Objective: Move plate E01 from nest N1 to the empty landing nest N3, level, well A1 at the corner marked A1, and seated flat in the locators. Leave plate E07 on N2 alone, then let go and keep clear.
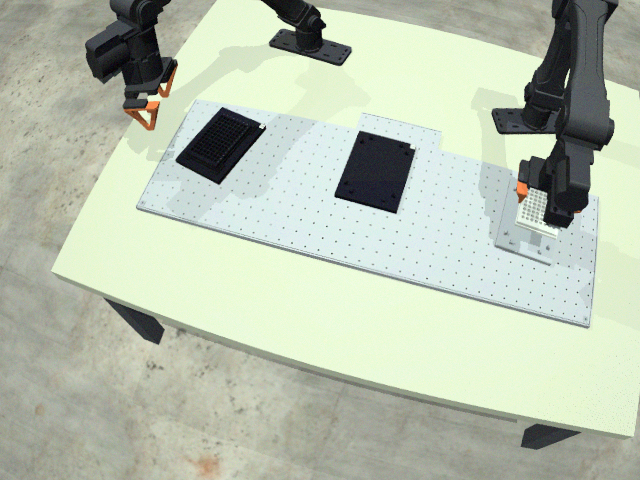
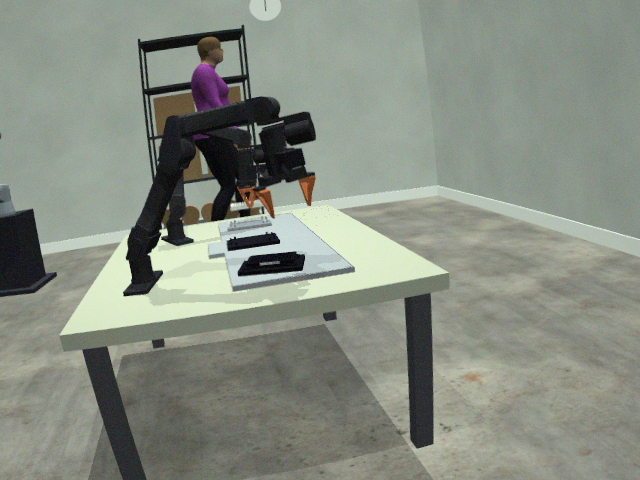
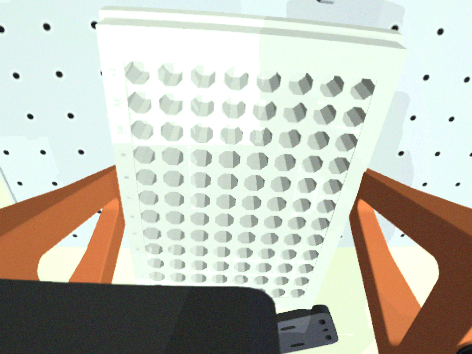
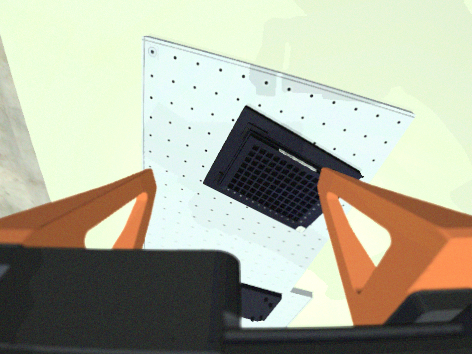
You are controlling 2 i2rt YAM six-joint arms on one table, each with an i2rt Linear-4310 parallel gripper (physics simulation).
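White well plate E01 (image 1: 536,215) (image 3: 248,168) is between the orange fingers of my left gripper (image 1: 532,202) (image 3: 237,177) (image 2: 247,192), which is shut on its long sides. The plate hangs a little above the light grey nest N1 (image 1: 520,243) at the right end of the pegboard (image 1: 294,205) (image 4: 175,105). The empty black nest N3 (image 1: 376,171) (image 2: 252,241) (image 4: 259,305) lies mid-board. Black plate E07 (image 1: 220,143) (image 2: 271,263) (image 4: 273,182) sits on N2 at the left end. My right gripper (image 1: 156,97) (image 2: 287,194) (image 4: 237,177) is open and empty, high off the board's left end.
The pale green table (image 1: 270,310) carries the pegboard and both arm bases (image 1: 310,45) (image 1: 518,121). Behind the table a person in a purple top (image 2: 209,90) stands by a black shelf rack (image 2: 143,95).
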